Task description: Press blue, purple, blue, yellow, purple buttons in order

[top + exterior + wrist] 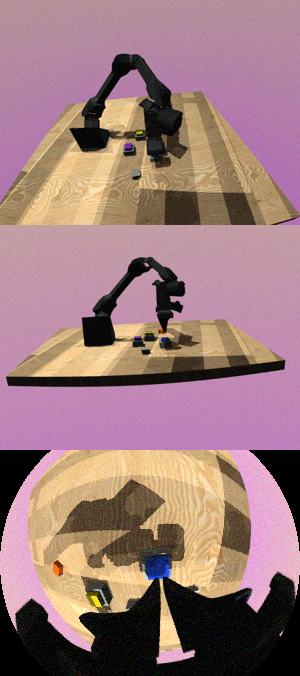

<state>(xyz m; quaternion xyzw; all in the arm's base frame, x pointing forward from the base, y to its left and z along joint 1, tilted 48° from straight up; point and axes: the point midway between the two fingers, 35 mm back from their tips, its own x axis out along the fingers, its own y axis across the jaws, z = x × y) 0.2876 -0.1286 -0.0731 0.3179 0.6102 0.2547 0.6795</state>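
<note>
Right now the blue button is 40 mm below my gripper tip. From my gripper tip the other things lie so: yellow button (60 mm behind, 140 mm to the left, 40 mm below); small grey block (90 mm behind, 80 mm to the right, 60 mm below); purple button (120 mm behind, 50 mm to the left, 40 mm below).
</note>
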